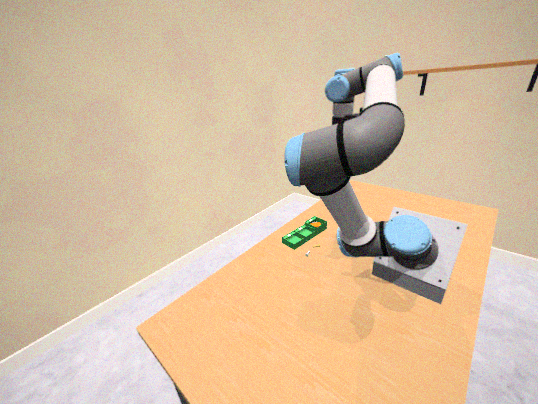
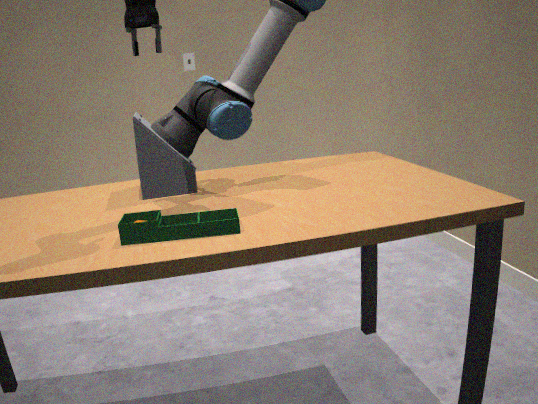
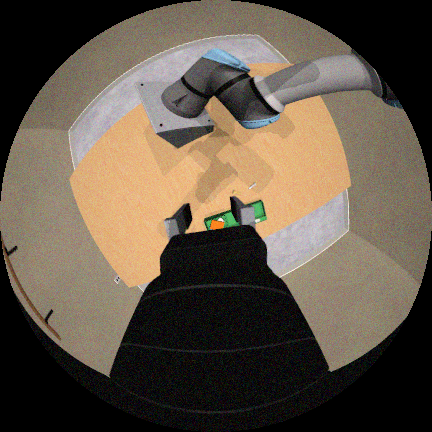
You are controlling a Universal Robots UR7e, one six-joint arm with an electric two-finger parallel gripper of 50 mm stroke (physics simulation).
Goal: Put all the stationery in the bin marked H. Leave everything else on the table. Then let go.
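Places are measured from the arm's base along level axes (x ahead, y left, z up), in millimetres.
Pixels of known places: gripper, between the fingertips: (image 2: 147,54) (image 3: 210,207); arm's base, origin of its link: (image 2: 169,142) (image 3: 181,101).
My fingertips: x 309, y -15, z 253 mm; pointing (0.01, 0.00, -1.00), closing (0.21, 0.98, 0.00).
Note:
For each thing: its top centre in the pictures, then the offset to it from my fingertips. Level surfaces: height alone.
- green tray with several compartments, centre of its top: (image 2: 178,212) (image 3: 236,221) (image 1: 305,227) dx +168, dy +43, dz -348 mm
- orange piece, centre of its top: (image 2: 141,223) (image 3: 216,225) (image 1: 316,224) dx +161, dy -40, dz -365 mm
- small white object, centre of its top: (image 3: 252,185) (image 1: 308,251) dx +63, dy +152, dz -381 mm
- tiny yellowish thin object, centre of its top: (image 3: 236,192) (image 1: 316,244) dx +67, dy +83, dz -381 mm
- wooden table, height of its surface: dz -394 mm
A green tray with several compartments (image 1: 294,244) (image 2: 190,233) (image 3: 258,209) stands on the table. An orange piece (image 1: 316,224) (image 2: 140,221) (image 3: 217,225) lies in its end compartment. The letters on the tray's labels are too small to read, so I cannot tell which bin is H. A small white object (image 1: 307,253) (image 3: 252,185) and a tiny yellowish thin object (image 1: 316,246) (image 3: 233,192) lie on the table beside the tray, on the robot base's side; their kinds are unclear. My gripper (image 2: 147,53) (image 3: 210,207) is open and empty, high above the table.
The robot's grey base block (image 1: 420,245) (image 2: 162,170) (image 3: 175,112) stands on the wooden table (image 1: 260,310) (image 2: 400,185) (image 3: 115,200). The tray is near one long table edge. My arm's shadows fall across the table. A wooden rail (image 1: 470,67) runs along the wall.

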